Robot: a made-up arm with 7 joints.
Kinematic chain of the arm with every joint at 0, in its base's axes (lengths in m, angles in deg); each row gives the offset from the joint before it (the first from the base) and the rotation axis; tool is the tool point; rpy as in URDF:
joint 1: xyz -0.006 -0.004 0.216 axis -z
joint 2: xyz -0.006 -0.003 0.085 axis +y
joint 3: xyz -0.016 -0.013 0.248 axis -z
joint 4: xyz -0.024 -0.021 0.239 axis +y
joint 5: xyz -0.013 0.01 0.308 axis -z
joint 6: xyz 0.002 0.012 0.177 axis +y
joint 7: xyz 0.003 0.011 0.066 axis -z
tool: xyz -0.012 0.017 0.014 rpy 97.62 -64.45 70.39
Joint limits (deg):
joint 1: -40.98..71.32
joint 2: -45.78..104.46
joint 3: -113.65..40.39
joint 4: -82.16..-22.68
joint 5: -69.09..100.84
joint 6: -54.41..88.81
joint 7: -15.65..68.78
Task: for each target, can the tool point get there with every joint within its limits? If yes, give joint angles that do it. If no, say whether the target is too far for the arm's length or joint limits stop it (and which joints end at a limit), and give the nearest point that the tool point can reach.
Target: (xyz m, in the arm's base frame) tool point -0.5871 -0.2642 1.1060
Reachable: yes | joints -15.03 -18.23 -20.14 -31.10 -32.31 16.50 1.85
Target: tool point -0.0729 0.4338 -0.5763
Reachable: no: joint limits stop it (at a limit: joint 1, joint 2, joint 4, joint 6) | nearest point -0.2047 0.7104 0.2178 | short by 0.851 m
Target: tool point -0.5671 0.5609 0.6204
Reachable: yes | joints 54.43 -24.14 -14.22 -74.21 -9.51 -11.79 36.08
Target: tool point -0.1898 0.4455 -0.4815
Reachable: no: joint limits stop it (at a limit: joint 2, joint 4, joint 6) | nearest point -0.2871 0.6835 0.2156 | short by 0.743 m
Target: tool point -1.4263 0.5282 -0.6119
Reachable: no: too far | nearest point -0.7531 0.2759 0.2230 | short by 1.102 m
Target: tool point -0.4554 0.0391 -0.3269
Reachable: no: joint limits stop it (at a limit: joint 2, joint 4, joint 6) | nearest point -0.7424 0.0666 0.2170 | short by 0.616 m
